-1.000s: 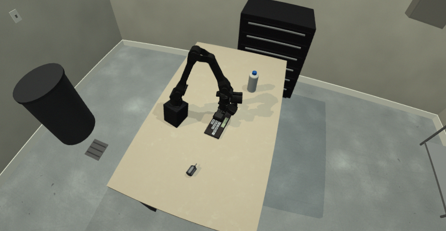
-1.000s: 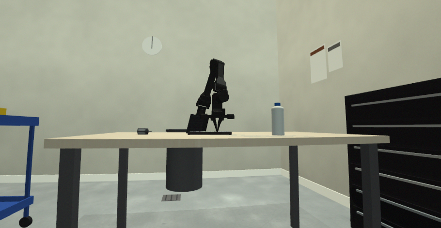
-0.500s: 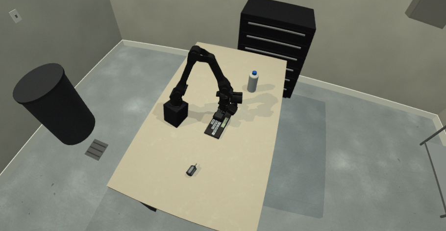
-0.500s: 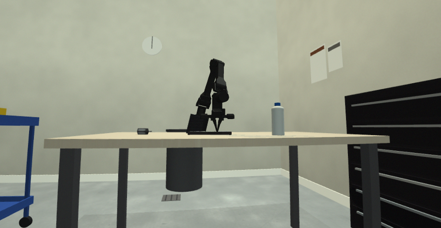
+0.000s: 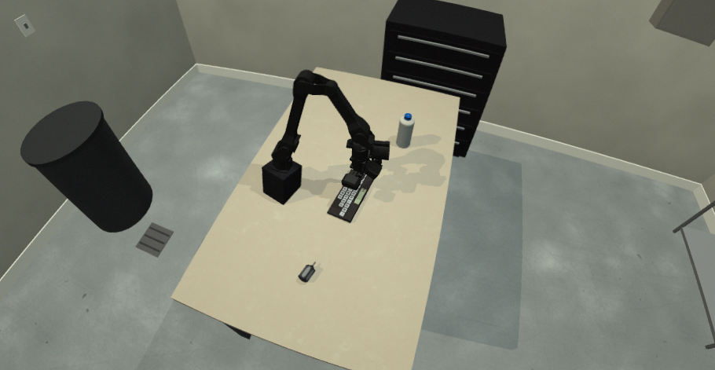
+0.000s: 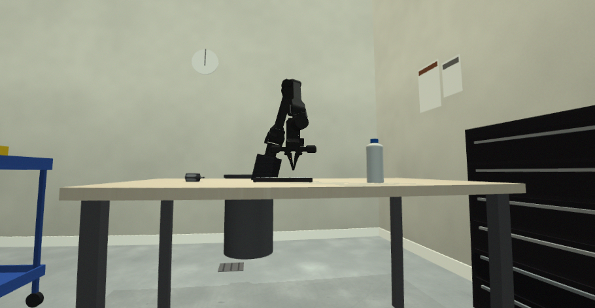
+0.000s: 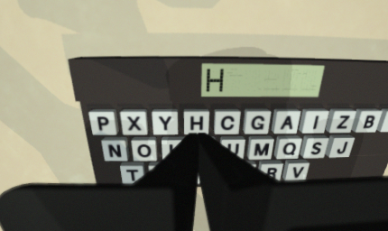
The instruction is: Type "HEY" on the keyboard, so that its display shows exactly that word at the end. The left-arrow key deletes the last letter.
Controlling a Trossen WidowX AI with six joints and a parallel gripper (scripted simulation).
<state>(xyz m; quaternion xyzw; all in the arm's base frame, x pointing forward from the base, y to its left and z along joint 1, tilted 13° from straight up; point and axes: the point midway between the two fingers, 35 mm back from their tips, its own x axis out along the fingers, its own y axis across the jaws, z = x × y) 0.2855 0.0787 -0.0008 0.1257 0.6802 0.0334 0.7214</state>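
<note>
Right now the left-arrow key is 14 cm to the right of my hand, 7 cm below it and 2 cm behind it.
</note>
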